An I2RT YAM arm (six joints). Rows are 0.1 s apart.
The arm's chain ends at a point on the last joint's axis. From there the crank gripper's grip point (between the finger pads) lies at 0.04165 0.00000 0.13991 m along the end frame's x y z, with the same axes.
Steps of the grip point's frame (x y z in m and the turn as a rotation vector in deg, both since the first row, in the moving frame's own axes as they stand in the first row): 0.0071, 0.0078, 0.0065, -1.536, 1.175, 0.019; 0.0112, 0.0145, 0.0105, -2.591, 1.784, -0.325; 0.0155, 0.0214, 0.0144, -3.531, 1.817, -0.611; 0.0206, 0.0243, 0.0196, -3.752, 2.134, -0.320; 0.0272, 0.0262, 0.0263, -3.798, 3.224, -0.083
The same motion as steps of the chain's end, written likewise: 0.0042, 0.0040, 0.0074, -1.536, 1.175, 0.019; 0.0068, 0.0085, 0.0120, -2.591, 1.784, -0.325; 0.0110, 0.0133, 0.0160, -3.531, 1.817, -0.611; 0.0154, 0.0154, 0.0215, -3.752, 2.134, -0.320; 0.0194, 0.0171, 0.0292, -3.798, 3.224, -0.083
